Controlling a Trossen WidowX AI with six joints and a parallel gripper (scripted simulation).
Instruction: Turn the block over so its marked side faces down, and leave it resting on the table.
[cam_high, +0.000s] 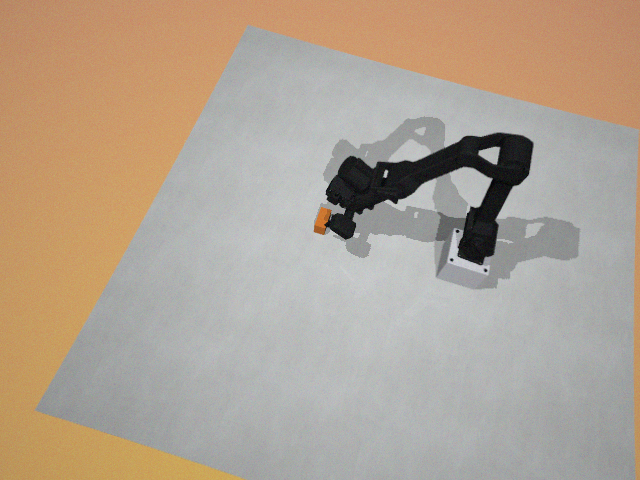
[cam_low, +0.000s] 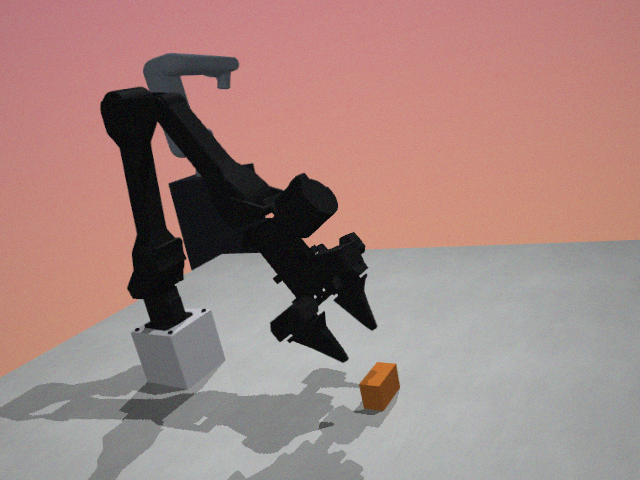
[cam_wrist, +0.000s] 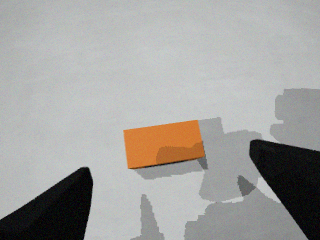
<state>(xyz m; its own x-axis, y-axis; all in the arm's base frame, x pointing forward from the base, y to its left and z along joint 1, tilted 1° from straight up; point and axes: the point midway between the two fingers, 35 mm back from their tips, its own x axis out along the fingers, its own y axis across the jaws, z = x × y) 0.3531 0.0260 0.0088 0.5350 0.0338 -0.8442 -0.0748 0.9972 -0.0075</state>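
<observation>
Now: the orange block 7 cm below my gripper tip and 1 cm ahead of it.
</observation>
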